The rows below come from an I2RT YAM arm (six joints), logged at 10 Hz.
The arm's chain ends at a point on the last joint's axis. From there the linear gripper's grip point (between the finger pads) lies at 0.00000 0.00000 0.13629 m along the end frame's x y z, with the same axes.
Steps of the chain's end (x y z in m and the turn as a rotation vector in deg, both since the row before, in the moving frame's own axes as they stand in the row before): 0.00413, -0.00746, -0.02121, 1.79, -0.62, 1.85; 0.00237, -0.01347, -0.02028, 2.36, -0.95, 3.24; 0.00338, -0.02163, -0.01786, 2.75, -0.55, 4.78; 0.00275, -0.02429, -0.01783, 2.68, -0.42, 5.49; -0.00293, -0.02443, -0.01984, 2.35, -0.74, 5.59; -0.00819, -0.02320, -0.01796, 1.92, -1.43, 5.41; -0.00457, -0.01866, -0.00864, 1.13, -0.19, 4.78; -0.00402, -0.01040, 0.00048, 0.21, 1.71, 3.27
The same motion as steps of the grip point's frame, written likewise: 0.00272, -0.01174, -0.02128, 1.79, -0.62, 1.85; 0.00027, -0.01914, -0.02041, 2.36, -0.95, 3.24; 0.00235, -0.02822, -0.01802, 2.75, -0.55, 4.78; 0.00206, -0.03070, -0.01798, 2.68, -0.42, 5.49; -0.00441, -0.03010, -0.01997, 2.35, -0.74, 5.59; -0.01137, -0.02792, -0.01808, 1.92, -1.43, 5.41; -0.00491, -0.02136, -0.00867, 1.13, -0.19, 4.78; 0.00006, -0.01078, 0.00042, 0.21, 1.71, 3.27
